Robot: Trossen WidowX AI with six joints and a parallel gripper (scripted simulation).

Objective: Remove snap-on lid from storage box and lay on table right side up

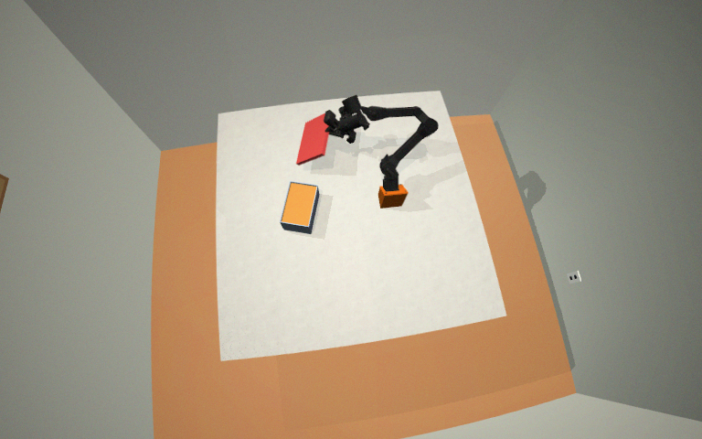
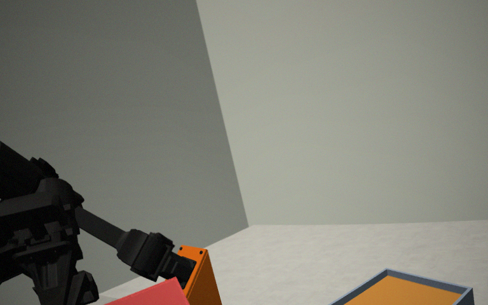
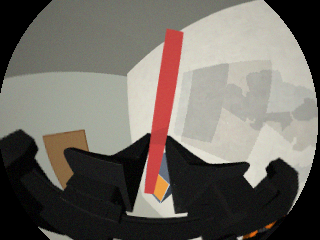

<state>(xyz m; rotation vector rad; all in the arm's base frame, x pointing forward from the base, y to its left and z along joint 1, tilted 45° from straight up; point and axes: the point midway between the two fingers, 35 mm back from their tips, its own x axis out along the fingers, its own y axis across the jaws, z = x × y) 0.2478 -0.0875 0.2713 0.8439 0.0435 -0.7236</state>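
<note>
Now: gripper tip 60 mm short of the red lid, 10 mm to the left of it and 50 mm above it. The rest, counted from my gripper tip: storage box: 140 mm ahead, 300 mm to the left, 160 mm below.
</note>
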